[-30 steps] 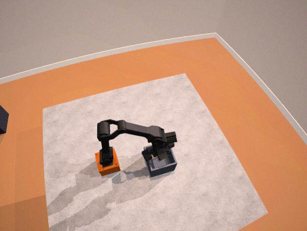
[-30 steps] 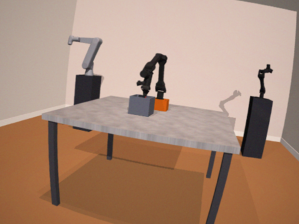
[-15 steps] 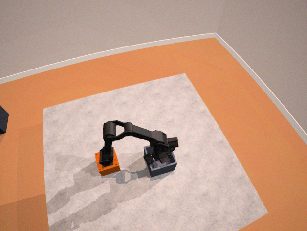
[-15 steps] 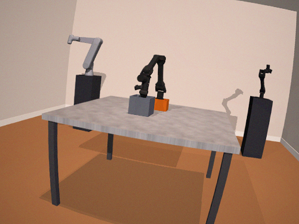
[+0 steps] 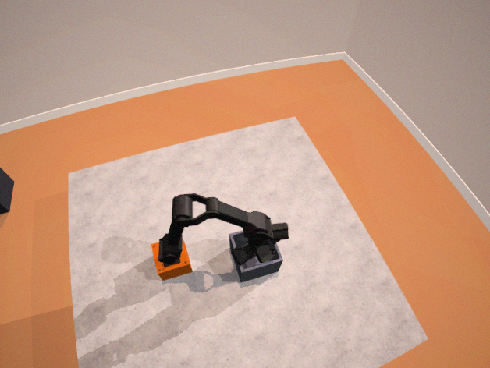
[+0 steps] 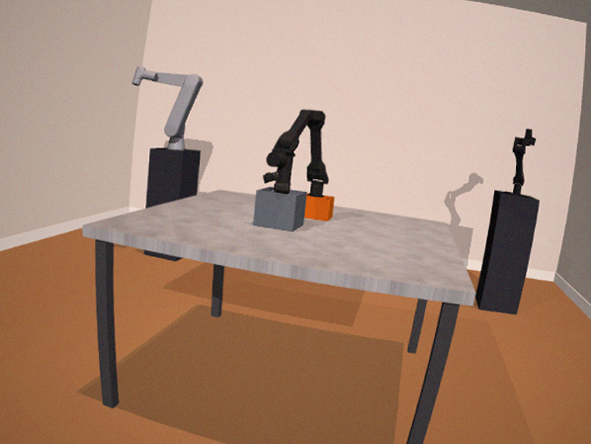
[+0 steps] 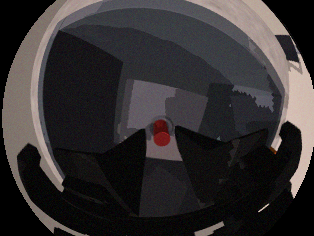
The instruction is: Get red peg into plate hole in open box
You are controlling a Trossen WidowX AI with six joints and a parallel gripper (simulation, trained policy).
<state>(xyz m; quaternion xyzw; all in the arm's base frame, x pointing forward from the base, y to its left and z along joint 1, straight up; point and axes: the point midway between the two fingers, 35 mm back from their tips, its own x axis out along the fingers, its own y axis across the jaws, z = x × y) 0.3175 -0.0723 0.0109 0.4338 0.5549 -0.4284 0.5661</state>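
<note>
Right now my gripper tip is 3 cm above the red peg. Round my gripper tip: plate: 3 cm below.
</note>
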